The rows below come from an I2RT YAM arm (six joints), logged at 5 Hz.
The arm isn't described. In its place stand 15 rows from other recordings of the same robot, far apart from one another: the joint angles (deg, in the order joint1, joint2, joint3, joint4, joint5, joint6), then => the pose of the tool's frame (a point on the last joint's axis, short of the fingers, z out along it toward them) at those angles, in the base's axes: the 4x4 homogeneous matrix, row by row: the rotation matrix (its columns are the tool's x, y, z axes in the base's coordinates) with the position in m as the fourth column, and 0 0 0 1 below.
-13.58 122.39 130.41 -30.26 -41.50 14.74 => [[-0.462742 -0.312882 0.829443 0.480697], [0.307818 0.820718 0.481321 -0.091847], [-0.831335 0.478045 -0.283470 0.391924], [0 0 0 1]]
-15.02 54.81 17.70 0.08 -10.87 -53.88 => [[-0.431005 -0.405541 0.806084 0.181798], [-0.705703 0.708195 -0.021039 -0.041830], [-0.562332 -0.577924 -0.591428 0.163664], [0 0 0 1]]
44.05 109.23 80.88 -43.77 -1.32 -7.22 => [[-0.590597 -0.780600 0.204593 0.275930], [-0.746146 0.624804 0.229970 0.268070], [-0.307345 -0.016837 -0.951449 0.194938], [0 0 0 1]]
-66.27 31.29 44.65 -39.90 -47.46 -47.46 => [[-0.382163 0.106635 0.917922 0.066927], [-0.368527 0.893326 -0.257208 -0.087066], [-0.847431 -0.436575 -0.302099 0.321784], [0 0 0 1]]
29.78 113.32 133.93 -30.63 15.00 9.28 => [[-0.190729 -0.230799 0.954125 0.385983], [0.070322 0.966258 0.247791 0.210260], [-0.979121 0.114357 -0.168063 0.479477], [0 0 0 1]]
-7.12 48.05 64.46 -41.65 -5.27 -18.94 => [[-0.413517 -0.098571 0.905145 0.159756], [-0.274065 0.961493 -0.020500 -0.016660], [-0.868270 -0.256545 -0.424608 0.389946], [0 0 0 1]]
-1.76 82.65 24.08 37.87 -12.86 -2.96 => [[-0.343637 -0.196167 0.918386 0.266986], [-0.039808 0.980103 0.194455 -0.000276], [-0.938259 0.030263 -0.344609 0.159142], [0 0 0 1]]
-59.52 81.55 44.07 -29.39 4.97 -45.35 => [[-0.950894 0.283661 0.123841 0.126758], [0.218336 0.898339 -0.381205 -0.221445], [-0.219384 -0.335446 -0.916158 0.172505], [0 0 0 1]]
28.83 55.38 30.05 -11.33 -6.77 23.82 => [[-0.705355 -0.302603 0.641019 0.177435], [0.069536 0.870404 0.487403 0.102457], [-0.705435 0.388366 -0.592902 0.214881], [0 0 0 1]]
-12.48 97.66 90.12 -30.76 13.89 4.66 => [[-0.571147 0.441582 0.691951 0.380049], [0.207187 0.893230 -0.399017 -0.092868], [-0.794270 -0.084534 -0.601656 0.335196], [0 0 0 1]]
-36.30 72.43 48.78 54.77 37.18 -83.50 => [[-0.835764 0.514448 0.191941 0.210045], [-0.368315 -0.265987 -0.890839 -0.180988], [-0.407237 -0.815227 0.411781 0.374769], [0 0 0 1]]
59.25 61.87 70.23 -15.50 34.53 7.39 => [[-0.117100 -0.408765 0.905096 0.135823], [0.010418 0.910810 0.412694 0.188832], [-0.993065 0.057756 -0.102397 0.428458], [0 0 0 1]]
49.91 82.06 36.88 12.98 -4.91 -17.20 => [[-0.088631 -0.874172 0.477460 0.185340], [-0.562786 0.439451 0.700110 0.224908], [-0.821837 -0.206657 -0.530921 0.185146], [0 0 0 1]]
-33.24 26.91 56.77 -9.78 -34.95 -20.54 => [[0.269153 0.100081 0.957883 0.064786], [-0.520240 0.852106 0.057151 -0.018076], [-0.810498 -0.513712 0.281413 0.442425], [0 0 0 1]]
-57.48 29.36 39.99 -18.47 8.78 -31.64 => [[-0.542221 0.740199 0.397621 0.064121], [-0.113898 0.404108 -0.907593 -0.110680], [-0.832481 -0.537404 -0.134809 0.332210], [0 0 0 1]]
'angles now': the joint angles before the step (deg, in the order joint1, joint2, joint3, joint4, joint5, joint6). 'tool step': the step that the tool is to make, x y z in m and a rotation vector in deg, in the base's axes. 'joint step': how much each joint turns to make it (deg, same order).
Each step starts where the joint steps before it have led.
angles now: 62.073 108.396 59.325 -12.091 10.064 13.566
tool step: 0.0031 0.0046 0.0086 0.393 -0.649 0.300
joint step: -0.076 -0.202 1.888 -1.345 0.156 -0.527
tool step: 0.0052 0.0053 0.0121 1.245 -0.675 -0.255
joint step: -0.324 -0.352 2.385 -1.309 -0.029 -0.065
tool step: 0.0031 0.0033 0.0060 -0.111 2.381 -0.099
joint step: -0.351 0.453 2.571 -3.485 -1.888 0.823
